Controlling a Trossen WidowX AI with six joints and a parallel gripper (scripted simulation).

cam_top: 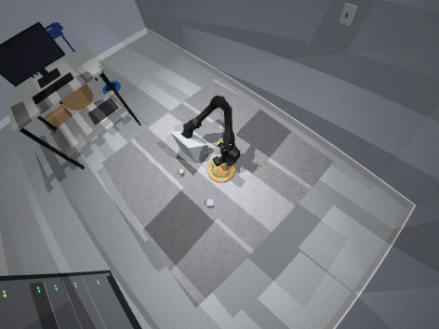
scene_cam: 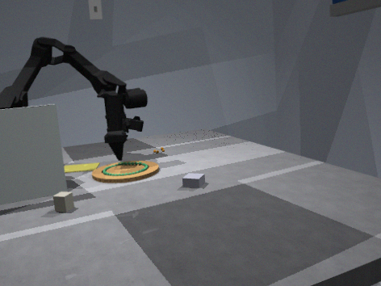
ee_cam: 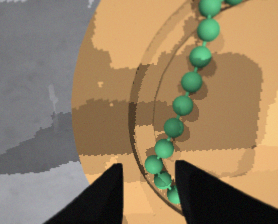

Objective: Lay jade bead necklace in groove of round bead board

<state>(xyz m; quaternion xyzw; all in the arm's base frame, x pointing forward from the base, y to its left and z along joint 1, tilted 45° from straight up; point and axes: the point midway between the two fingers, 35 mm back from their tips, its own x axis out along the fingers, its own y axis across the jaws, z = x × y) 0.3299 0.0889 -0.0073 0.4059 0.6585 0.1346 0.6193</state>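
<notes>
Now: the yellow sheet 110 mm behind my gripper tip, 100 mm to the left of it and 30 mm below it. Round my gripper tip: grey cube 90 mm ahead, 300 mm to the right, 20 mm below; beige cube 220 mm behind, 260 mm to the right, 10 mm below.
</notes>
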